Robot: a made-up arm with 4 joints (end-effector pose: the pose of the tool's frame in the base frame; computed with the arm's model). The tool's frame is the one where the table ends.
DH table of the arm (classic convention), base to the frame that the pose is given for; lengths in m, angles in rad. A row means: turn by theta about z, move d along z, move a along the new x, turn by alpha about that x. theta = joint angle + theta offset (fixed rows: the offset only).
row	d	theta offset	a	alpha
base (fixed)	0.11	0	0	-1.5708
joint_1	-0.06	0	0.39	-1.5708
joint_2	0.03	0	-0.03	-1.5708
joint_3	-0.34	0	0.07	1.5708
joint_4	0	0.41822	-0.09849	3.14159
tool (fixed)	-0.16	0.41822	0	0
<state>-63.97 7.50 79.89 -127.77</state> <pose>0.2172 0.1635 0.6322 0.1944 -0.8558 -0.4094 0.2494</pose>
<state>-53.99 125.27 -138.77 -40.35</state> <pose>0.3328 -0.1447 0.7489 0.2846 0.9353 -0.0135 0.2097</pose>
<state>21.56 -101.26 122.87 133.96</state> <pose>0.0864 -0.1171 0.2826 0.3746 0.7393 0.4857 -0.2778</pose>
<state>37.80 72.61 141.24 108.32</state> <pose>0.7213 0.0978 -0.2216 0.2883 0.1662 -0.8504 -0.4076</pose>
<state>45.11 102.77 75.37 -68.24</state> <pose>0.3922 -0.2416 -0.3842 0.7163 -0.6529 0.2456 0.0169</pose>
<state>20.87 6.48 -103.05 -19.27</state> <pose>0.2464 0.3061 0.0520 0.4698 0.1841 0.8626 0.0366</pose>
